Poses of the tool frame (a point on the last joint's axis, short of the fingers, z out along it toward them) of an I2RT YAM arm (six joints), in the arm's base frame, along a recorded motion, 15 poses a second.
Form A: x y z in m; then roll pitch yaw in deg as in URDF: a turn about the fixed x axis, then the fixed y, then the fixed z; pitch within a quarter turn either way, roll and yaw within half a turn.
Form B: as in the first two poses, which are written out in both.
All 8 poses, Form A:
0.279 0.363 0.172 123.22 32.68 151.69
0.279 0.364 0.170 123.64 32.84 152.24
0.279 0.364 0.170 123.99 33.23 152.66
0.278 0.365 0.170 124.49 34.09 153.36
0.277 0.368 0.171 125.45 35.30 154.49
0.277 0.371 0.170 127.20 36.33 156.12
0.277 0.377 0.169 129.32 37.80 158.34
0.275 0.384 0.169 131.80 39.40 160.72
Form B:
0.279 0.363 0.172 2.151 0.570 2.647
0.279 0.364 0.170 2.158 0.573 2.657
0.279 0.364 0.170 2.164 0.580 2.664
0.278 0.365 0.170 2.173 0.595 2.677
0.277 0.368 0.171 2.190 0.616 2.696
0.277 0.371 0.170 2.220 0.634 2.725
0.277 0.377 0.169 2.257 0.660 2.764
0.275 0.384 0.169 2.300 0.688 2.805

